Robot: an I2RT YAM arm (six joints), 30 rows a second.
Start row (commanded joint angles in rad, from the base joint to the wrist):
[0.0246 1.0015 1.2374 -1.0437 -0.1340 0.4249]
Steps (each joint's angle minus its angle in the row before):
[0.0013 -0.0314 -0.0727 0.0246 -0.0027 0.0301]
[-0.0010 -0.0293 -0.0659 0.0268 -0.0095 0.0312]
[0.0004 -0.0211 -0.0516 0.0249 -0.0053 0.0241]
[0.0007 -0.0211 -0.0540 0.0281 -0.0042 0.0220]
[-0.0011 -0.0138 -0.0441 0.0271 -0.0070 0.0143]
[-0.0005 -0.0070 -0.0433 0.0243 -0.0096 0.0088]
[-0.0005 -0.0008 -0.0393 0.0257 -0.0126 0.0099]
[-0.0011 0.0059 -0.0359 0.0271 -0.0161 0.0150]
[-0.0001 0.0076 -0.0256 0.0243 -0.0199 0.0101]
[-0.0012 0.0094 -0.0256 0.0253 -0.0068 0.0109]
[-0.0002 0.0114 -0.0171 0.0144 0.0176 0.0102]
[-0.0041 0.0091 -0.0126 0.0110 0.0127 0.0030]
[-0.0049 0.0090 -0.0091 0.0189 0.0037 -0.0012]
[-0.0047 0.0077 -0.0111 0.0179 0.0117 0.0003]
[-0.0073 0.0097 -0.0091 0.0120 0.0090 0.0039]
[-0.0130 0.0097 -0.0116 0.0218 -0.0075 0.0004]
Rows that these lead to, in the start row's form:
[0.0259 0.9701 1.1647 -1.0191 -0.1367 0.4550]
[0.0249 0.9408 1.0988 -0.9923 -0.1462 0.4862]
[0.0253 0.9197 1.0472 -0.9674 -0.1515 0.5103]
[0.0260 0.8986 0.9932 -0.9393 -0.1557 0.5323]
[0.0249 0.8848 0.9491 -0.9122 -0.1627 0.5466]
[0.0244 0.8778 0.9058 -0.8879 -0.1723 0.5554]
[0.0239 0.8770 0.8665 -0.8622 -0.1849 0.5653]
[0.0228 0.8829 0.8306 -0.8351 -0.2010 0.5803]
[0.0227 0.8905 0.8050 -0.8108 -0.2209 0.5904]
[0.0215 0.8999 0.7794 -0.7855 -0.2277 0.6013]
[0.0213 0.9113 0.7623 -0.7711 -0.2101 0.6115]
[0.0172 0.9204 0.7497 -0.7601 -0.1974 0.6145]
[0.0123 0.9294 0.7406 -0.7412 -0.1937 0.6133]
[0.0076 0.9371 0.7295 -0.7233 -0.1820 0.6136]
[0.0003 0.9468 0.7204 -0.7113 -0.1730 0.6175]
[-0.0127 0.9565 0.7088 -0.6895 -0.1805 0.6179]

